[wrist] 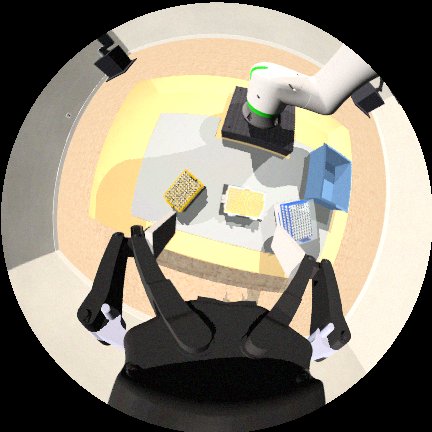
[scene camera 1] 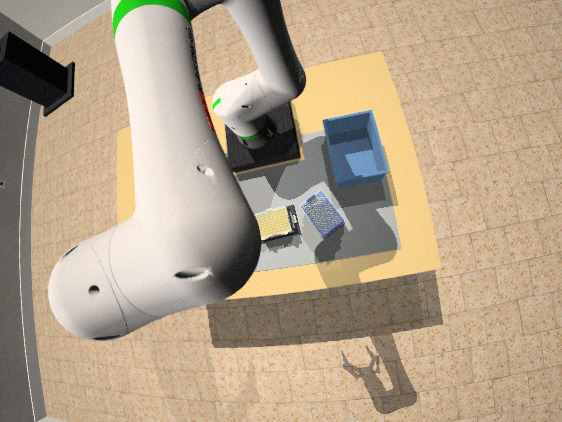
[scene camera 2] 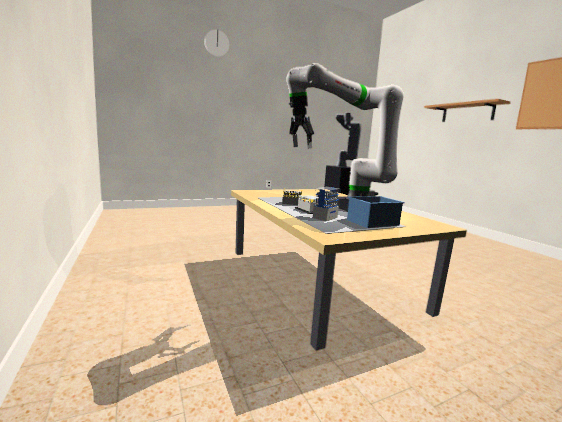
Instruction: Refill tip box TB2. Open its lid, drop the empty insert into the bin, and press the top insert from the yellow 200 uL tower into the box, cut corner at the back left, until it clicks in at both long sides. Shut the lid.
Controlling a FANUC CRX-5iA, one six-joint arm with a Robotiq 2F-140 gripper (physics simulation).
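The tip box, white-rimmed with a yellow grid on top and dark parts at its ends, stands mid-mat; its label and its lid's state cannot be made out. The yellow tower stands left of it in the wrist view, turned at an angle; the arm hides it in scene camera 1. The blue open-topped bin stands at the right. My gripper is open and empty, fingers pointing down, high above table level. The arm hides it in scene camera 1.
A blue tip tower stands between the box and the bin, close to the box's right side. The grey mat lies on the yellow table. The arm's dark base plate is behind the box.
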